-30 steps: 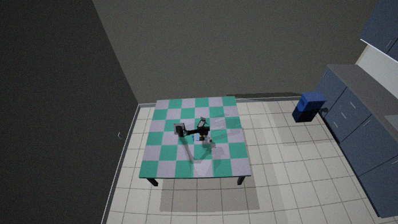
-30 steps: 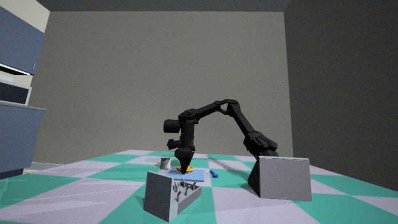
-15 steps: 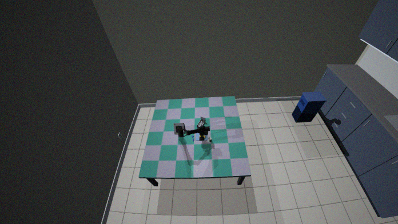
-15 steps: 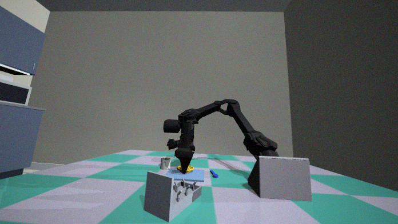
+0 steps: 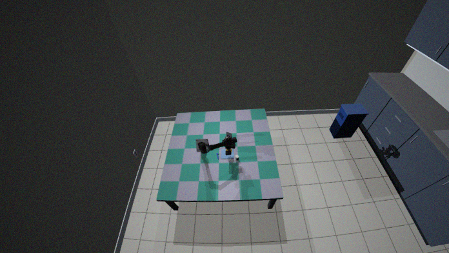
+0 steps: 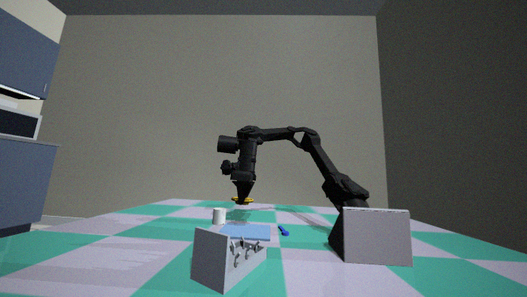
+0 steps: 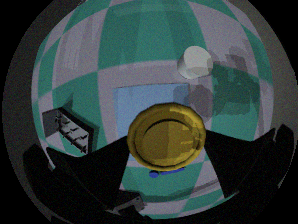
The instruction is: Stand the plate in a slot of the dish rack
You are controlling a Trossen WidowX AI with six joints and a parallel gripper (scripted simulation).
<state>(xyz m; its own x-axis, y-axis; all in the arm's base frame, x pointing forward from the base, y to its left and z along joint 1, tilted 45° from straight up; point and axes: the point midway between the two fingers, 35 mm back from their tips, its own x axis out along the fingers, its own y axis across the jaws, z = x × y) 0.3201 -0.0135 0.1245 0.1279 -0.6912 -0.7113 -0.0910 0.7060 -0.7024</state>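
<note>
The grey dish rack lies 22 cm to the left of my gripper tip, 6 cm below it and 4 cm behind it. Round my gripper tip: yellow plate: 1 cm above; cup: 9 cm ahead, 6 cm below, 4 cm to the right; light blue mat: 8 cm below, 2 cm to the left, 2 cm behind.
</note>
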